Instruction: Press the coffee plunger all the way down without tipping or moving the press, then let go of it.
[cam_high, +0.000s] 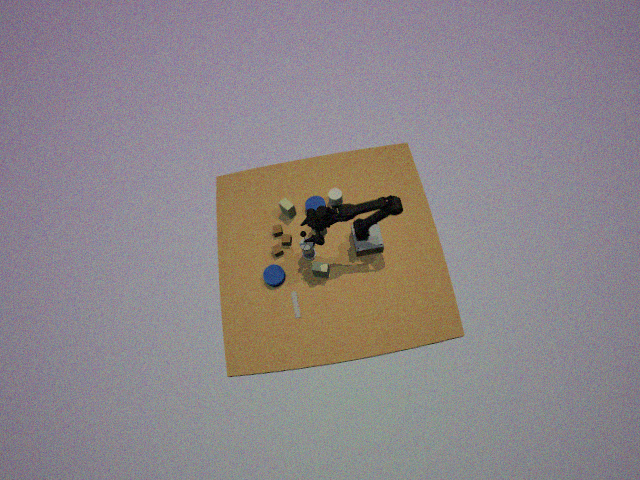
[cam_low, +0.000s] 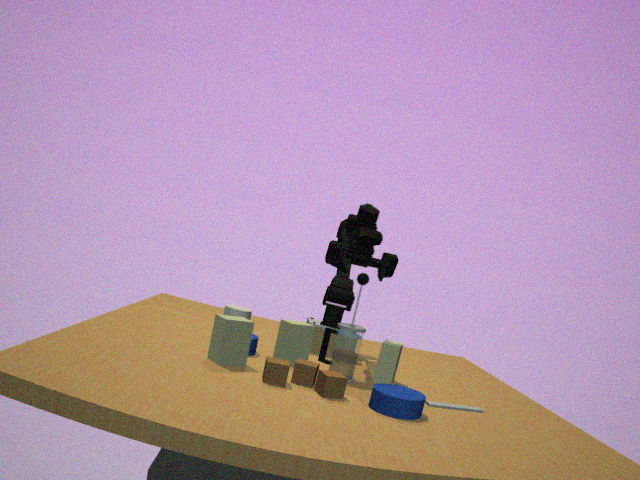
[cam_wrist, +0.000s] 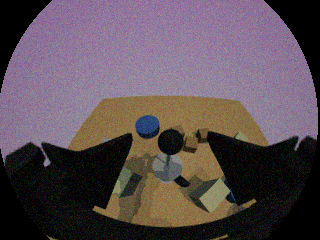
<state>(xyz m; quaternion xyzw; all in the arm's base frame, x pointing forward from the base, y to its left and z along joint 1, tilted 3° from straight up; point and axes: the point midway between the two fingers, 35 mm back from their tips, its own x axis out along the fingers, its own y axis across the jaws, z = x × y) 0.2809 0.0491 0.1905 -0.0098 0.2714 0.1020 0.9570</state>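
Right now my gripper tip is 1 cm past the coffee press, 2 cm to the left of it and 14 cm above it. From my gripper tip the other things lie so: white cylinder (16 cm behind, 33 cm to the right, 22 cm below); grey bar (7 cm ahead, 30 cm to the left, 27 cm below).
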